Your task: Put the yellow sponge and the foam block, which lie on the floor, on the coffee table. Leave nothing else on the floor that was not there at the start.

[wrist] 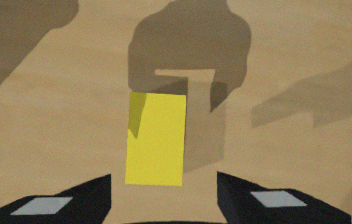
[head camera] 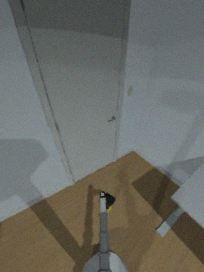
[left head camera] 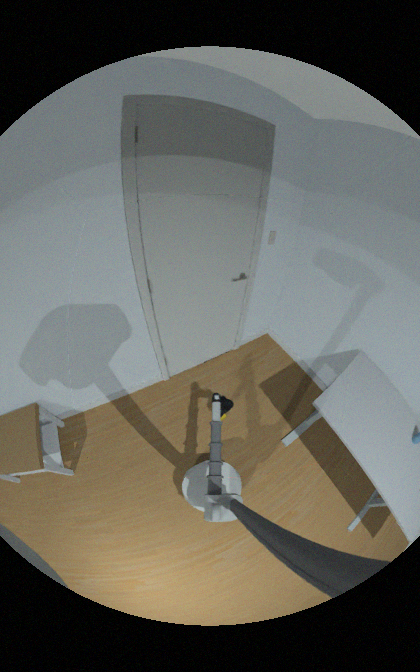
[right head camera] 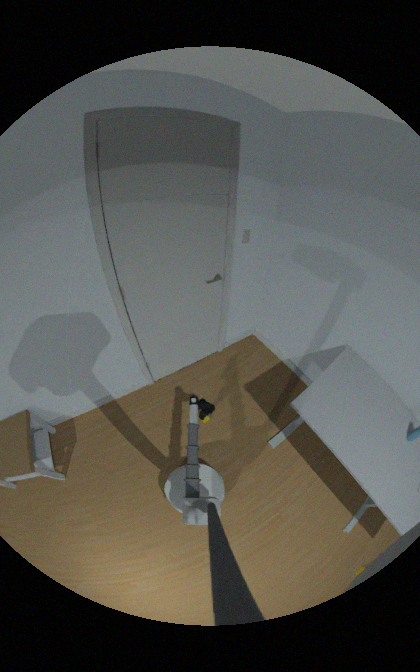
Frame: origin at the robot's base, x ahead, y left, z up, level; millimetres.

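Seen in the pictures: gripper, fingertip midpoint: (wrist: 164, 189) (right head camera: 206, 415).
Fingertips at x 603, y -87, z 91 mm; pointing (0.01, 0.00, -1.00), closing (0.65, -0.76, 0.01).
Pixels of each thing's top centre, then the offset from my fingertips to it. "pt": a spot on its surface instead. Level surfaces: height alone.
- yellow sponge, middle of its top: (wrist: 156, 139) (right head camera: 203, 416) (head camera: 107, 206) dx +18, dy +27, dz -73 mm
- white table, its level: dz +602 mm
- blue object, surface spot: (right head camera: 414, 434) pt dx -649, dy -1308, dz +682 mm
- closed door, surface spot: (right head camera: 165, 250) (head camera: 84, 102) pt dx +546, dy +251, dz +1090 mm
The yellow sponge (wrist: 156, 145) (head camera: 109, 209) (left head camera: 223, 416) (right head camera: 205, 419), a plain yellow box shape, stands on the wooden floor. My gripper (wrist: 164, 189) (head camera: 108, 200) (left head camera: 226, 405) (right head camera: 205, 408) is open and empty above it, pointing down. In the wrist view the sponge lies between the lines of the two fingers, a little left of the middle, and a finger's shadow falls on its upper left corner. A white table (head camera: 194, 197) (left head camera: 370, 425) (right head camera: 350, 425) stands at the right. I cannot make out the foam block for certain.
A small yellow-orange thing (right head camera: 360, 570) shows on the floor at the lower right. A blue object (left head camera: 416, 438) (right head camera: 414, 434) is on the white table. A brown-topped table (left head camera: 20, 440) (right head camera: 15, 442) with white legs stands at the left. A closed door (head camera: 82, 100) (left head camera: 200, 250) (right head camera: 165, 250) is ahead.
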